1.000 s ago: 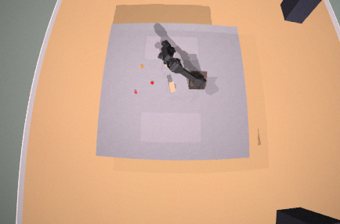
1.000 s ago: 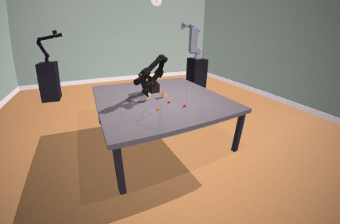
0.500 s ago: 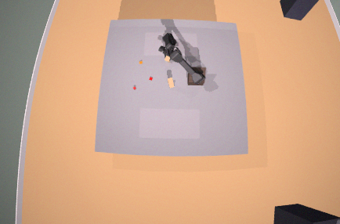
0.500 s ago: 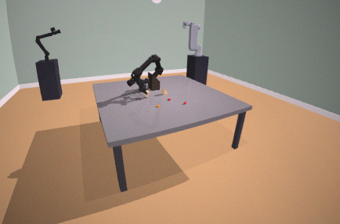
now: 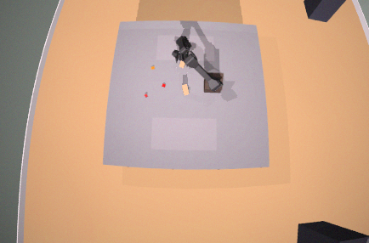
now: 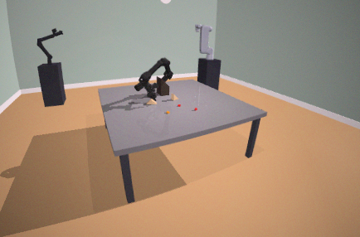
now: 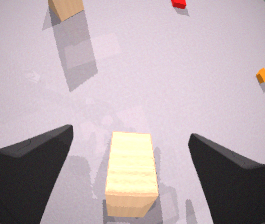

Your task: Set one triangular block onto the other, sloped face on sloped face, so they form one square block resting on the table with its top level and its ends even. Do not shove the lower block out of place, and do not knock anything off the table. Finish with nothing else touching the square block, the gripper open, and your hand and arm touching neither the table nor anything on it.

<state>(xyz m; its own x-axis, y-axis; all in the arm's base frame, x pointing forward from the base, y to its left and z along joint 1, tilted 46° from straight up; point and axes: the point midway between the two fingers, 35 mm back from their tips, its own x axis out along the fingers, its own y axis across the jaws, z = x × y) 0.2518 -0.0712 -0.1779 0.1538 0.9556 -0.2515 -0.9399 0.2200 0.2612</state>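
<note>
My gripper tip is now 40 mm to the left of the triangular block, 20 mm above it and 10 mm past it. The rest, counted from my gripper tip: orange piece 240 mm ahead, 40 mm below, 20 mm to the left.
</note>
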